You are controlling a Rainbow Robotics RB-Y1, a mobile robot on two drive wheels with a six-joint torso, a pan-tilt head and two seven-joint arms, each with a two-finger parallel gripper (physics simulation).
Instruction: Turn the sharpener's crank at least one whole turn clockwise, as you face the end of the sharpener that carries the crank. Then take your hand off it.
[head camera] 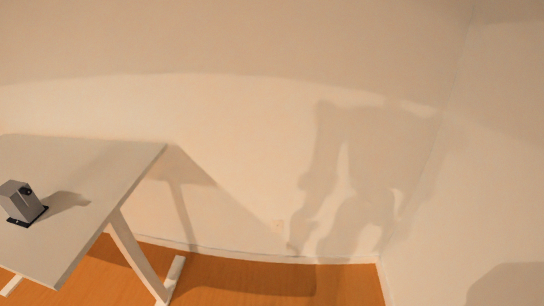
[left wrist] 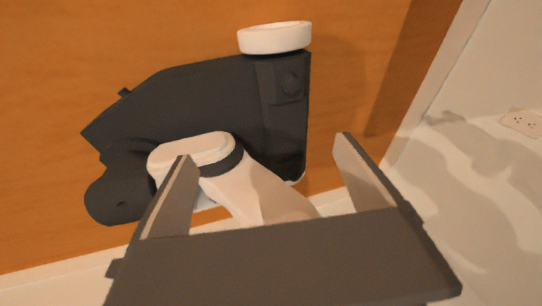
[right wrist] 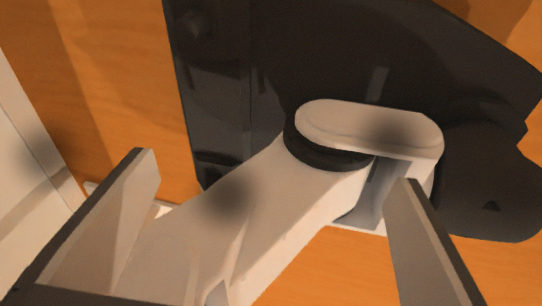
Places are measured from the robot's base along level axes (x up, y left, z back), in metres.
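Where they show: left gripper, fingertip midpoint: [left wrist: 263, 153]; right gripper, fingertip midpoint: [right wrist: 272, 178].
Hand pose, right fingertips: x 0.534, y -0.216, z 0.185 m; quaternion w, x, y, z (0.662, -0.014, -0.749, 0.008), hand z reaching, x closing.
Note:
Each offset is from my right fingertips to the centre of the thing. "spot": to the spot under its first point. Level surfaces: height alone.
The grey, box-shaped sharpener @(spot: dz -0.391, dx +0.498, dy +1.040 m) [head camera: 21, 204] stands upright on a black base at the far left of the head view. Its crank @(dz -0.408, dx +0.546, dy +0.998 m) [head camera: 25, 191] shows as a small dark part with a black knob, near the top of the side facing right. My left gripper [left wrist: 263, 153] is open and empty in the left wrist view. My right gripper [right wrist: 272, 178] is open and empty in the right wrist view. Both hang over the robot's own base and the floor, apart from the sharpener. Neither gripper shows in the head view, and the sharpener does not show in the wrist views.
The sharpener stands on a pale table @(dx +0.416 m) [head camera: 50, 252], whose right edge runs toward the back wall. A white table leg @(spot: dz -0.592, dx -0.004, dy +0.859 m) [head camera: 137, 255] with a floor foot [head camera: 175, 275] stands below that edge. The wall [head camera: 250, 150] carries an outlet @(dz -0.988, dx -0.134, dy +0.177 m) [head camera: 277, 226] and meets another wall at the right.

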